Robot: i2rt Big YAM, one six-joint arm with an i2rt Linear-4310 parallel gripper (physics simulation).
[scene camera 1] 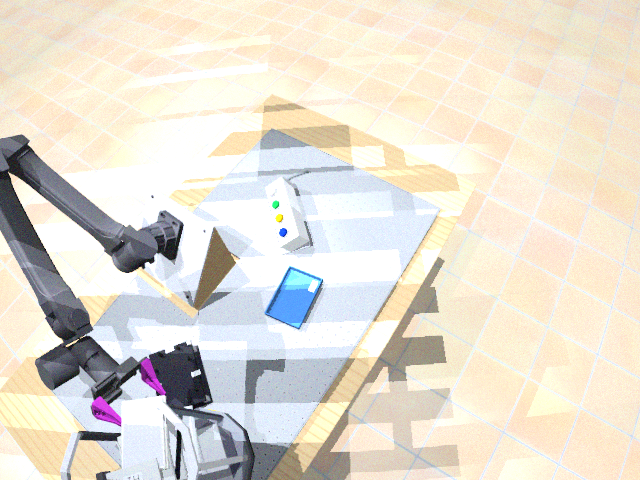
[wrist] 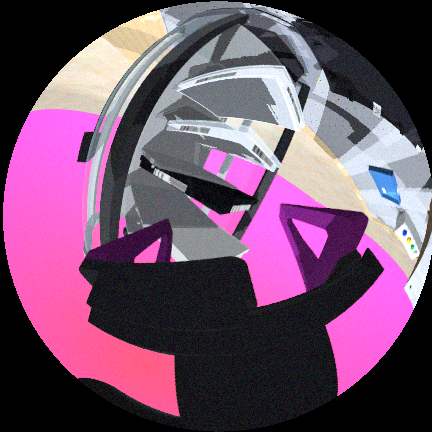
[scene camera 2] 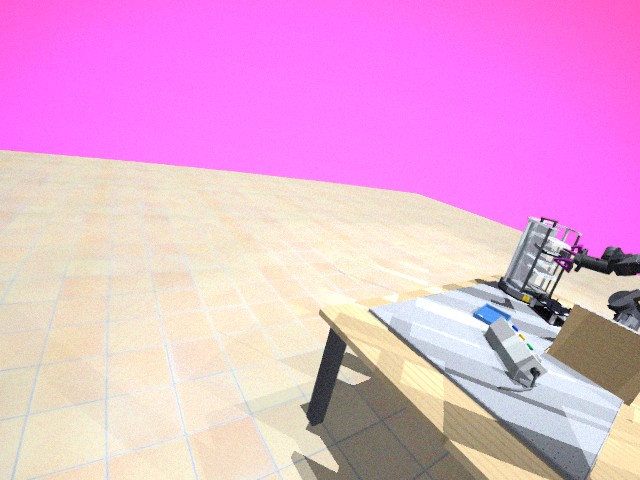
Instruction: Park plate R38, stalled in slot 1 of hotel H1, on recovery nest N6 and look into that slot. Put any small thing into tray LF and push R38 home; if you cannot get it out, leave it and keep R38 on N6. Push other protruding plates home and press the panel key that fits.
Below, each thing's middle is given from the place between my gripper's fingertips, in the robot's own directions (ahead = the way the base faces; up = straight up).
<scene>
Now: hand 80 mm short of the clear slotted rack (scene camera 1: pixel 210 437), 70 mm above it and 60 mm to the left of it.
</scene>
